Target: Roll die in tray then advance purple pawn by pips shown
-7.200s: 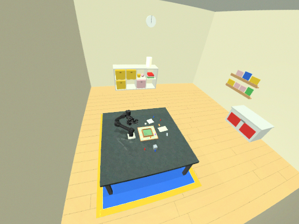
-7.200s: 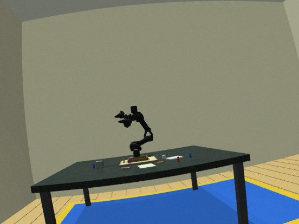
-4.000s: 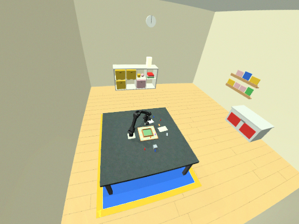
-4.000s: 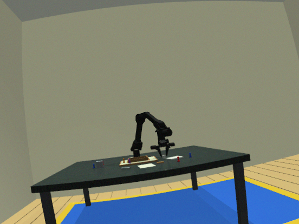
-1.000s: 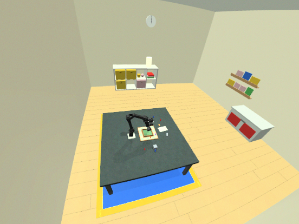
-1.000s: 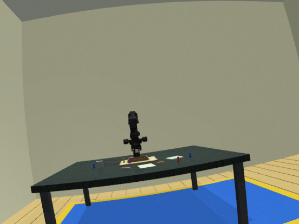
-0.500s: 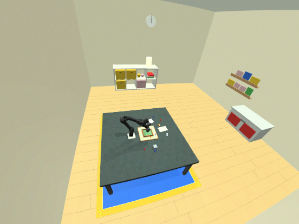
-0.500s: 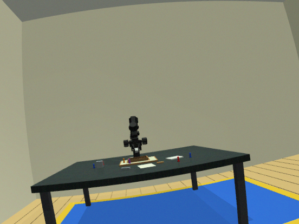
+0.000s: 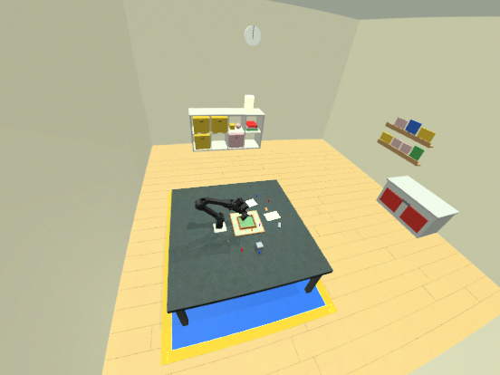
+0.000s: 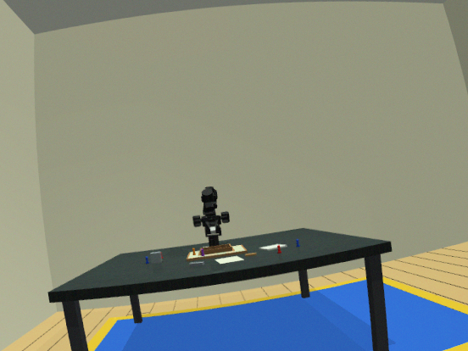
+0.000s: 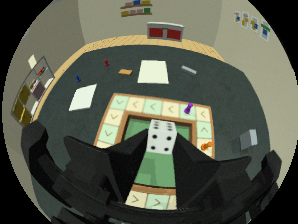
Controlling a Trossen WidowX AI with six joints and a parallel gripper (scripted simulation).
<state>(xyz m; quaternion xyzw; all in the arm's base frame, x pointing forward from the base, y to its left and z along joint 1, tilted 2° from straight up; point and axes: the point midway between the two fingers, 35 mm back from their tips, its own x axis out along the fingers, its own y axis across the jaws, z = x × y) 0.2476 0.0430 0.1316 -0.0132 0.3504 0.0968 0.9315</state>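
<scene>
Now: the white die right at my gripper tip. From my gripper tip the other things lie so: orange pawn 10 cm to the right, 9 cm below, 4 cm ahead; green-floored tray 11 cm below, 1 cm behind; purple pawn 12 cm ahead, 9 cm below, 4 cm to the right.
</scene>
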